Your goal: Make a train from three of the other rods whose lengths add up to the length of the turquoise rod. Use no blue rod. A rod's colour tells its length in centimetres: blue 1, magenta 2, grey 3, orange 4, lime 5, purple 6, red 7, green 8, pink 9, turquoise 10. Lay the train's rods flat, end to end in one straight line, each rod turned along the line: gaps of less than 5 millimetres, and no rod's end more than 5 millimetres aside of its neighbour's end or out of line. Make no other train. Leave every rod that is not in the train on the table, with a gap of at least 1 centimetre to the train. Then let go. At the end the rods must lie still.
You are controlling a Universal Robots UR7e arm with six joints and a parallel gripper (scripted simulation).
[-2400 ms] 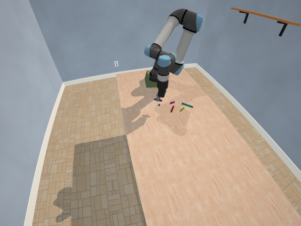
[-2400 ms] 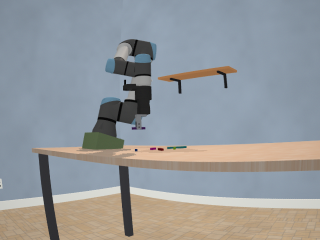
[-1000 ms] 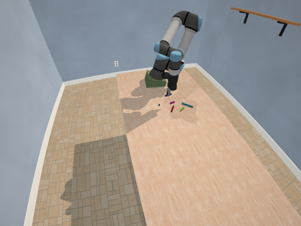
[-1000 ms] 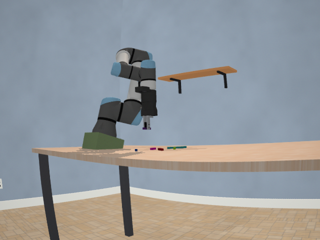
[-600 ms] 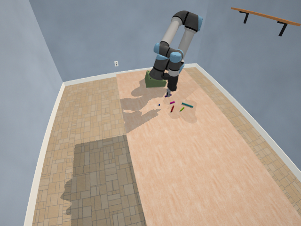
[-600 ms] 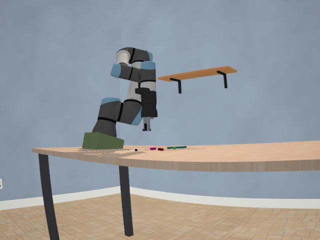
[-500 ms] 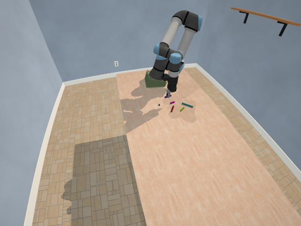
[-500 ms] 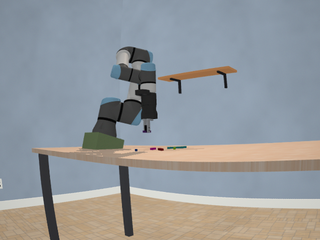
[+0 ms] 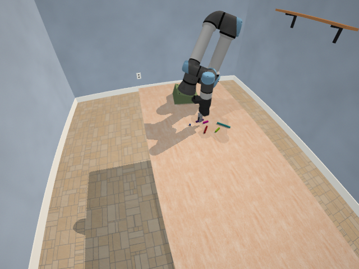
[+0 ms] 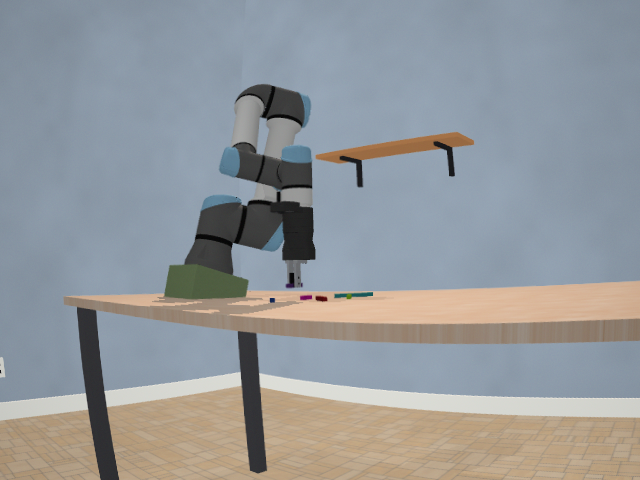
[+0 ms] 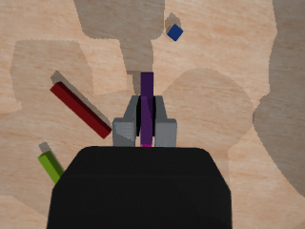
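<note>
Now: hand 70 mm to the left of the blue rod and 50 mm above it. The rest, counted from my hand: lime rod 70 mm ahead, 120 mm to the left, 50 mm below; purple rod 10 mm below; red rod 60 mm ahead, 30 mm to the left, 50 mm below.
</note>
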